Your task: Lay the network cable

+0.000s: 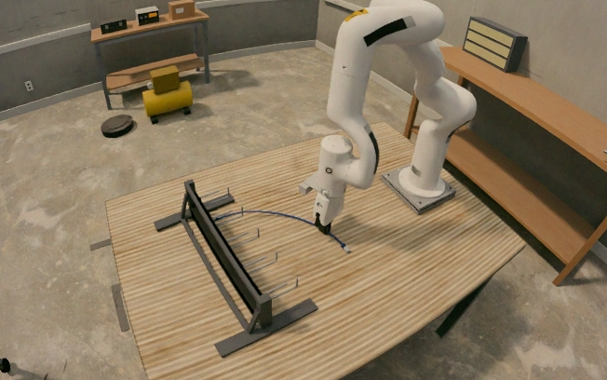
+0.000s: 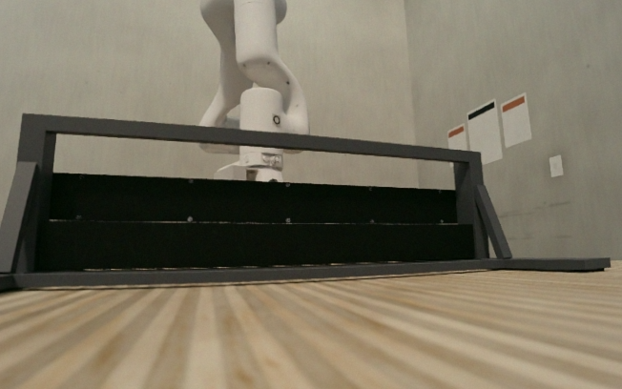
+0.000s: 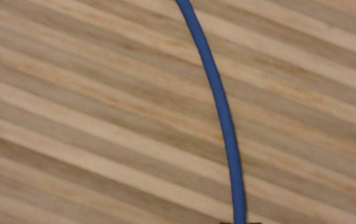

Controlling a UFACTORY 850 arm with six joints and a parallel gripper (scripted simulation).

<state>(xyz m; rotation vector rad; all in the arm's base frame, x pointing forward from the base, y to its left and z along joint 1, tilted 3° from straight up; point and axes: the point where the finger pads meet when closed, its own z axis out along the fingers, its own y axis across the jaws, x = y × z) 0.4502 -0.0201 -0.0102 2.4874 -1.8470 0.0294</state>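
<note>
Right now my hand is 90 mm to the right of the pale plug, 20 mm above it and 10 mm past it. From my hand the other things lie so: dark grey rack (330 mm ahead, 50 mm above, 40 mm to the right).
</note>
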